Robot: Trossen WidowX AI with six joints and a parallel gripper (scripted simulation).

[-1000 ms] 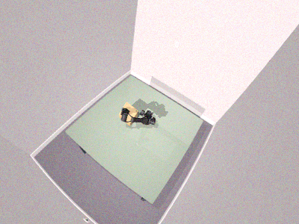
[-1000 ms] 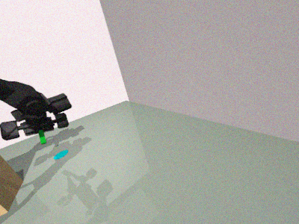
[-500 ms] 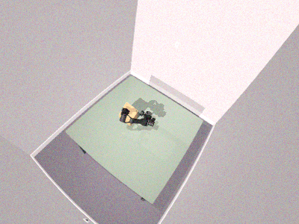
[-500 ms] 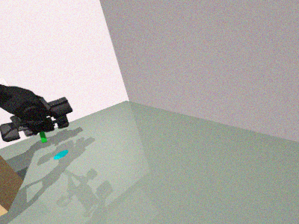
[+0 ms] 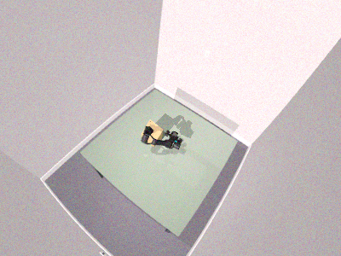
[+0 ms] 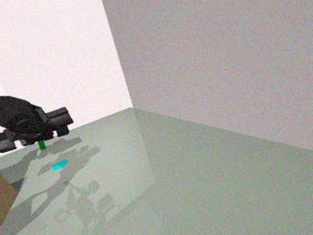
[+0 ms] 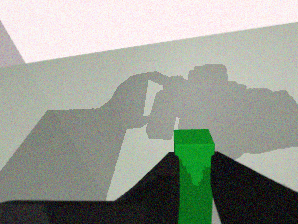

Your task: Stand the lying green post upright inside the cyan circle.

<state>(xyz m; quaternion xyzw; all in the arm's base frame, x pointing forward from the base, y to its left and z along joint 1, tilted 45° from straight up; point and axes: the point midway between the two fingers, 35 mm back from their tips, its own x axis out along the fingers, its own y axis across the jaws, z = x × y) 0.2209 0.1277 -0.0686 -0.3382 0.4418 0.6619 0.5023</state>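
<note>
My gripper tip is now 20 mm short of the cyan circle, 20 mm to the left of it and 140 mm above it. From my gripper tip the other things lie so: green post 10 mm to the right, 20 mm below.
</note>
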